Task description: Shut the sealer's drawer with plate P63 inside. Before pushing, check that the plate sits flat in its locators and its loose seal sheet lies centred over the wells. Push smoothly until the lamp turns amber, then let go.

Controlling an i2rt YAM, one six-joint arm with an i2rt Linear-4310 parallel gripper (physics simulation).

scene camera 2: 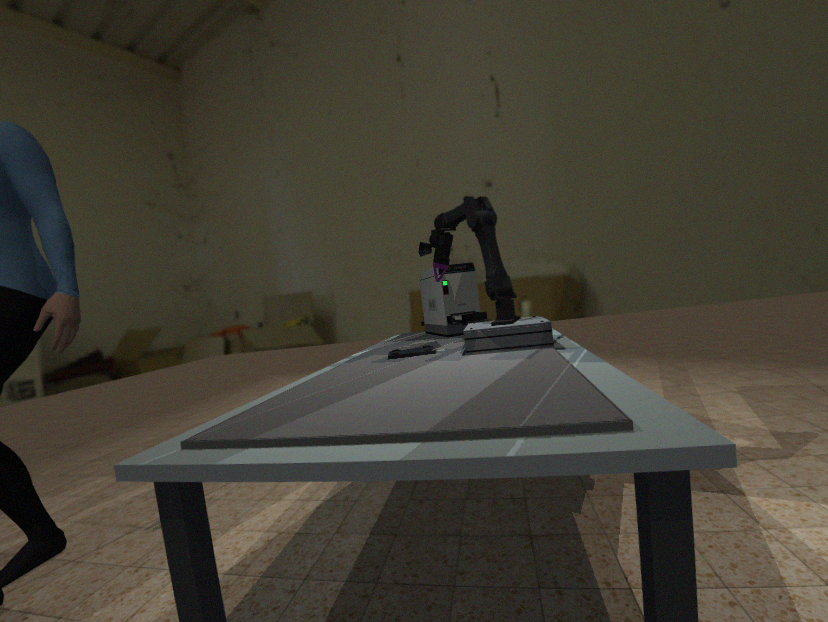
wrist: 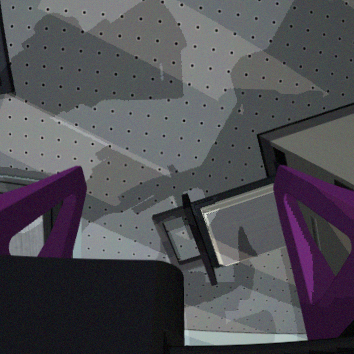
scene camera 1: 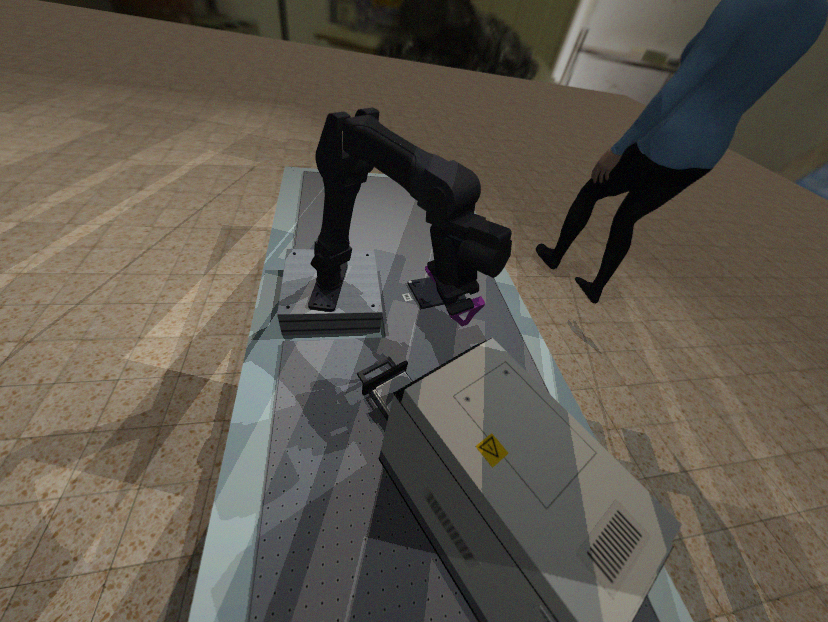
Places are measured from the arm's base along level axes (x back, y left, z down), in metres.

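Where they show: gripper, fingertip midpoint: (scene camera 2: 437,281) (wrist: 179,175) (scene camera 1: 455,307); arm's base, link origin: (scene camera 2: 506,321) (scene camera 1: 329,284).
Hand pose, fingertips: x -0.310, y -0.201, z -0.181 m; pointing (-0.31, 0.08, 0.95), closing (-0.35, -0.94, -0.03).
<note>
Each offset is from my fingertips to the top centre of the thing. "*": to the spot under its first point.
The sealer @(dz -0.079, dx -0.065, dy -0.312 m) (scene camera 1: 502,415) (scene camera 2: 460,297) stands on the bench, with its lamp @(dz -0.003, dx -0.010, dy -0.129 m) (scene camera 2: 444,283) lit green. Its drawer @(* dz +0.170, dx +0.124, dy -0.085 m) (scene camera 1: 384,378) (wrist: 200,241) is out at the front. In the wrist view a grey rectangular surface @(* dz +0.163, dx +0.067, dy -0.121 m) (wrist: 250,217) lies inside the drawer, with a pale strip along its upper and left edges. I cannot tell plate P63 from its seal sheet, or whether either sits flat or centred. The right part is hidden by a finger and the sealer. My gripper (scene camera 1: 450,294) (scene camera 2: 439,271) (wrist: 179,175) is open and empty, above the bench and apart from the drawer handle (wrist: 182,241).
A dark pad @(* dz +0.244, dx +0.029, dy +0.286 m) (scene camera 1: 423,293) (scene camera 2: 411,351) with a label beside it lies on the bench, partly behind the gripper in scene view 1. The arm's base block (scene camera 1: 331,322) (scene camera 2: 508,334) stands near the drawer. A person (scene camera 1: 716,100) (scene camera 2: 30,227) stands beside the bench.
</note>
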